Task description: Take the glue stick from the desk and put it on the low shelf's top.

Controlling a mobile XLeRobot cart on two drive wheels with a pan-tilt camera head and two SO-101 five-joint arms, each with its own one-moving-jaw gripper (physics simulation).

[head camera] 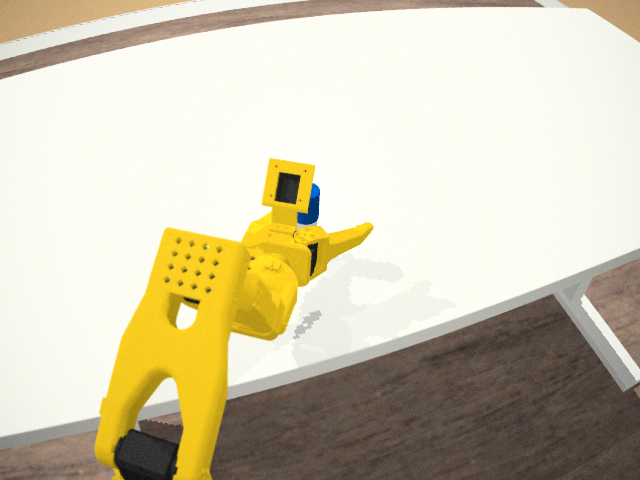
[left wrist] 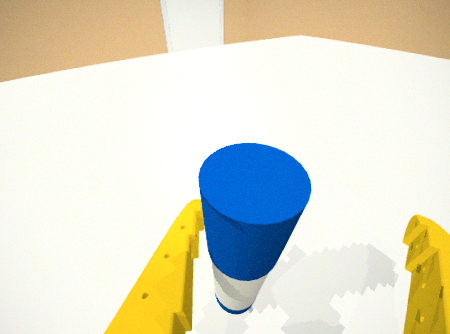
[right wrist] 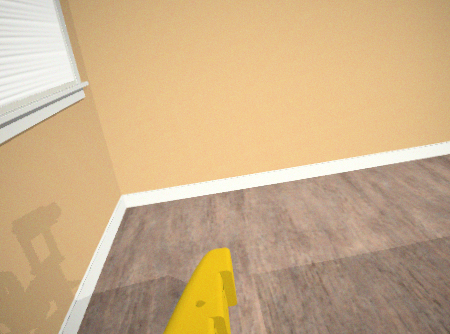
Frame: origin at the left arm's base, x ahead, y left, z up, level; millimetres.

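Where they show: left hand at its tool point: (left wrist: 203, 210); right hand at its tool point: (right wrist: 232, 268).
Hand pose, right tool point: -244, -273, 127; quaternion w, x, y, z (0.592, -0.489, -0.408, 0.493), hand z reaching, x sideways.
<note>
Each offset is from my right tool point to the top centre of the thing, as dx, dy, dz. "pt": to the spot under its first point. Level surfaces: height alone.
The glue stick {+497, +534, -86} (head camera: 309, 206) (left wrist: 245, 220), with a blue cap, white body and blue base, stands upright on the white desk {dz -181} (head camera: 439, 129) (left wrist: 100, 150). In the head camera the left gripper and its camera mount partly hide it. My left gripper (left wrist: 305, 212) is open, with the glue stick between its jaws, close beside the left-hand jaw and well apart from the right-hand one. My right gripper shows one notched jaw in the right wrist view, so it is fully open, away from the desk. The low shelf does not show in these views.
The desk's near edge (head camera: 361, 356) runs below the left arm, with a desk leg (head camera: 599, 341) at the lower right. The right wrist view shows wooden floor {dz -901} (right wrist: 325, 240), a tan wall (right wrist: 260, 90), a white baseboard (right wrist: 280, 175) and a window {pt -1331, -448, +94} (right wrist: 30, 55).
</note>
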